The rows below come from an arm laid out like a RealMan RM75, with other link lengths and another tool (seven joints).
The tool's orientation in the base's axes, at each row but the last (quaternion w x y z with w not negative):
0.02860 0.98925 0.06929 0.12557
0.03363 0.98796 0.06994 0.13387
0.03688 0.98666 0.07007 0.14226
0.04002 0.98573 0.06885 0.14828
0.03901 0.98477 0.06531 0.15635
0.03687 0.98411 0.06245 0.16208
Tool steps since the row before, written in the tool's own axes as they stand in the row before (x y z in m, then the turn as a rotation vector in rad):
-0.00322 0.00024 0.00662 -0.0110 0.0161 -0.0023
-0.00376 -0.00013 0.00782 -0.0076 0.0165 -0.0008
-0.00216 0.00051 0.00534 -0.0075 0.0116 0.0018
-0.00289 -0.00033 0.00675 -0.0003 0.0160 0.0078
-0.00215 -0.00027 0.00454 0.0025 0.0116 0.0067
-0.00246 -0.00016 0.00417 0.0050 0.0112 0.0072
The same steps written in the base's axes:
-0.00139 -0.00096 -0.00717 -0.0090 -0.0174 0.0007
-0.00150 -0.00080 -0.00851 -0.0053 -0.0174 0.0002
-0.00046 -0.00111 -0.00566 -0.0051 -0.0127 -0.0027
-0.00077 -0.00050 -0.00729 0.0040 -0.0163 -0.0059
-0.00064 -0.00029 -0.00498 0.0058 -0.0115 -0.0045
-0.00098 -0.00039 -0.00473 0.0083 -0.0108 -0.0042

